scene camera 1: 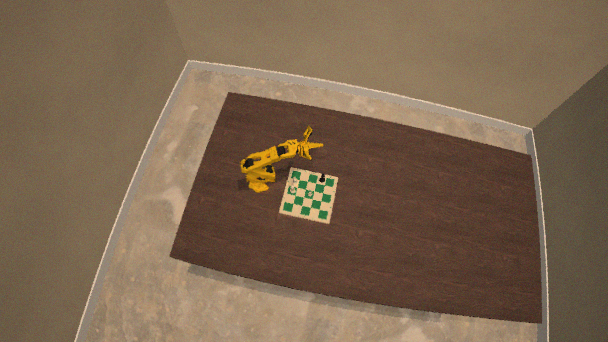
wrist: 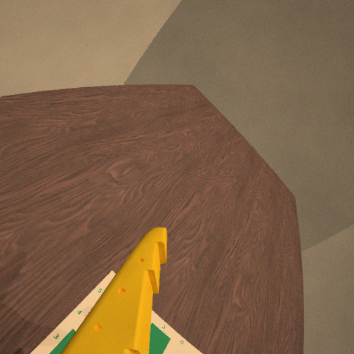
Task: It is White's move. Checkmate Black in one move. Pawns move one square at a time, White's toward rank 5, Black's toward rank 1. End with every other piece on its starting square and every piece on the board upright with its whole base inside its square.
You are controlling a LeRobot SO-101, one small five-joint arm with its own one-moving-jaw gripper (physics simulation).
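Places are measured from the arm's base along level axes (x left, y ahead, z down), in millimetres.
Where they show: hand, tool point: (scene camera 1: 322,145); arm's base, link origin: (scene camera 1: 264,182).
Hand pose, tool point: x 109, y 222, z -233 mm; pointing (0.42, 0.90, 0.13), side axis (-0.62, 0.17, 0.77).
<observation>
Each offset is from my tool point to the top centre of the thing. Level surfaces: height alone.
The green and cream board {dz +227, dx -126, dy -16 mm} (scene camera 1: 315,218) (wrist: 67,324) lies on the table beside the arm's base; part of it shows at the bottom of the wrist view. In the scene view, a dark piece {dz +163, dx -47, dy +26 mm} (scene camera 1: 322,178) stands in the row at the board's far edge, near the right corner. Two pale pieces {dz +174, dx -84, dy -90 mm} (scene camera 1: 294,181) {dz +163, dx -123, dy -91 mm} (scene camera 1: 292,189) are near the left edge, and a third pale piece {dz +195, dx -125, dy -13 mm} (scene camera 1: 309,193) is near the middle. Their kinds are too small to tell. My gripper (scene camera 1: 316,136) (wrist: 162,240) is fully open and empty, above and beyond the board's far edge. In the wrist view one notched jaw shows.
The dark wooden table {dz +233 mm} (scene camera 1: 425,225) (wrist: 200,200) extends far to the right of the board. The yellow arm (scene camera 1: 270,155) reaches from its base, left of the board, past the board's far left corner. Pale floor and a low grey wall base surround the table.
</observation>
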